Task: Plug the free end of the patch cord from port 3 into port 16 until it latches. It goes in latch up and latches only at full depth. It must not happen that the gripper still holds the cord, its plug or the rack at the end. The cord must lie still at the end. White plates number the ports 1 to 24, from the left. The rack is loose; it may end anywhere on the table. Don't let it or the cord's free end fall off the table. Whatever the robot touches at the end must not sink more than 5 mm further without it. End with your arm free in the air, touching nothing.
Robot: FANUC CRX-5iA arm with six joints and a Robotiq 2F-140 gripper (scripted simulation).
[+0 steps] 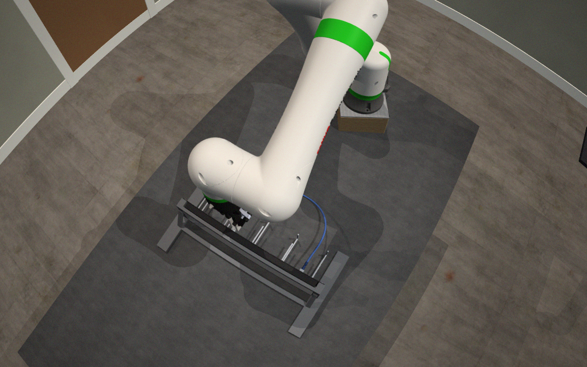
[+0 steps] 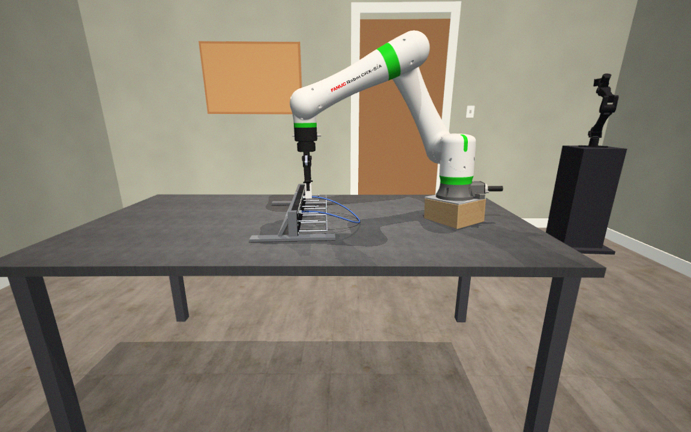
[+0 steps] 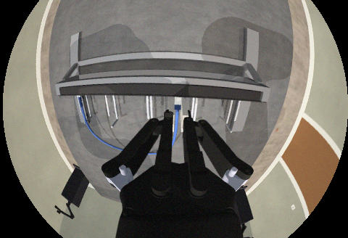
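Now: hand 1 cm short of the plug and 3 cm above it.
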